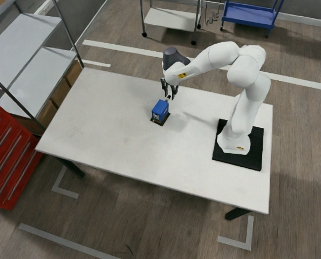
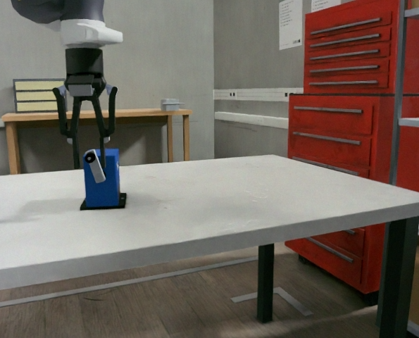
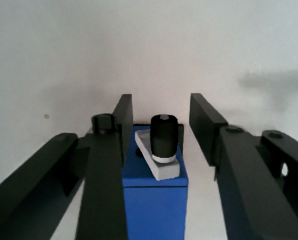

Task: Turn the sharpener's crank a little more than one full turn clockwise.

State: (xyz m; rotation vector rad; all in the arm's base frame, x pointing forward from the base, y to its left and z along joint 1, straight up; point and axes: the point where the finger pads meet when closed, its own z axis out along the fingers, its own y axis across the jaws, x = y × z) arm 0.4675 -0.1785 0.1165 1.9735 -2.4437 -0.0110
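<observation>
My hand is 2 cm to the right of the black knob and 1 cm above it.
</observation>
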